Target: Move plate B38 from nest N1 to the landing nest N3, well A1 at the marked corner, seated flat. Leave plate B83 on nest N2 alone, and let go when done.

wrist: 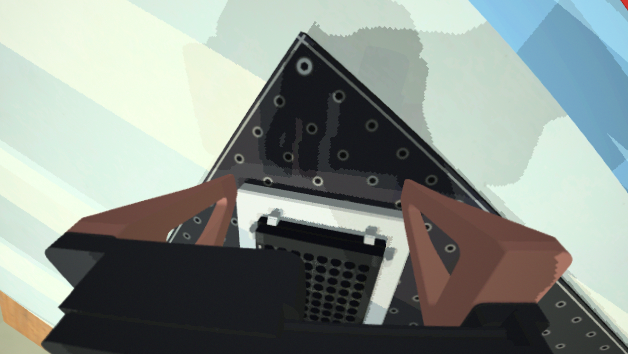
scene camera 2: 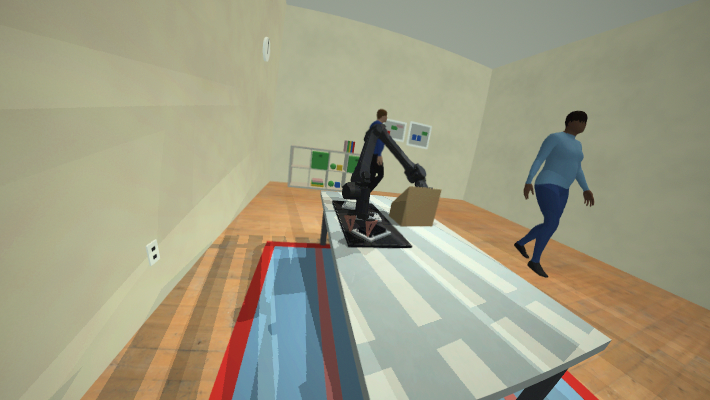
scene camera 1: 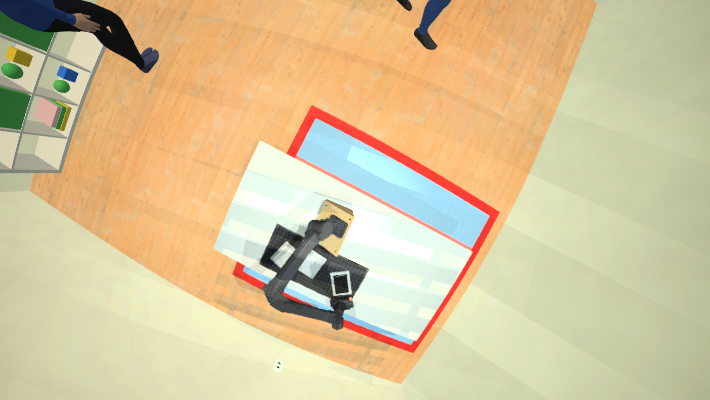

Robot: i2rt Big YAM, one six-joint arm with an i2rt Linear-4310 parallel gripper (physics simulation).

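Observation:
A black many-welled plate (scene camera 1: 342,283) (wrist: 345,287) lies within a white nest (scene camera 1: 350,282) (wrist: 320,212), near one end of the black perforated board (scene camera 1: 360,275) (scene camera 2: 395,241) (wrist: 310,112). White clips show at its edge. My gripper (scene camera 1: 342,298) (scene camera 2: 360,232) (wrist: 317,186) is open and empty. In the wrist view its fingertips stand either side of the nest's far end, and the gripper body hides the plate's near part. Two pale pieces (scene camera 1: 283,253) (scene camera 1: 313,264) are farther along the board; plate and nest cannot be told apart there. No labels or A1 mark are readable.
The arm's base stands by a tan block (scene camera 1: 327,245) (scene camera 2: 420,207) beside the board. The arm passes over the board in scene camera 1. The board lies near the long edge of the pale table (scene camera 1: 430,250) (scene camera 2: 425,280). Two people are in the room.

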